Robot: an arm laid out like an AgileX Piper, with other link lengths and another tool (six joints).
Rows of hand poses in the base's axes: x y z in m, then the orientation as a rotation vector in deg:
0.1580 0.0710 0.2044 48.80 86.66 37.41
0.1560 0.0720 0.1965 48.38 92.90 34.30
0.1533 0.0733 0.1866 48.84 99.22 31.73
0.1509 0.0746 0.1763 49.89 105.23 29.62
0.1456 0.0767 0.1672 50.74 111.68 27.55
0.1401 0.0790 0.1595 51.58 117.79 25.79
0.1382 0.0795 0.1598 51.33 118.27 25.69
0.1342 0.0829 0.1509 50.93 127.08 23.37
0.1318 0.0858 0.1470 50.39 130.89 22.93
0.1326 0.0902 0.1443 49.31 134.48 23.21
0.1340 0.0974 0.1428 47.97 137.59 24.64
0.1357 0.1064 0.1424 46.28 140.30 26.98
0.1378 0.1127 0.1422 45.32 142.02 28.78
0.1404 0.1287 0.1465 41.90 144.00 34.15
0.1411 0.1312 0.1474 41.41 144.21 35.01
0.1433 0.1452 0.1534 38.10 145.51 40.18
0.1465 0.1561 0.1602 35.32 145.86 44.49
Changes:
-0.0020 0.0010 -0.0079 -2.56 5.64 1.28
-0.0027 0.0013 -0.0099 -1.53 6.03 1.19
-0.0024 0.0013 -0.0103 -0.75 5.95 1.00
-0.0053 0.0021 -0.0091 -0.68 6.26 1.34
-0.0055 0.0023 -0.0077 -0.36 5.92 1.34
-0.0019 0.0005 0.0003 -0.13 0.34 0.31
-0.0040 0.0034 -0.0089 -0.83 7.94 2.93
-0.0024 0.0029 -0.0039 -0.02 3.24 1.63
0.0008 0.0044 -0.0027 0.31 2.76 2.05
0.0014 0.0072 -0.0015 1.00 2.12 2.29
0.0017 0.0090 -0.0004 1.50 1.59 2.53
0.0021 0.0063 -0.0002 1.20 1.06 1.59
0.0026 0.0160 0.0043 3.16 0.29 3.93
0.0007 0.0025 0.0009 0.51 -0.01 0.55
0.0022 0.0140 0.0060 3.02 -0.02 3.56
0.0032 0.0109 0.0068 2.52 -0.52 2.72

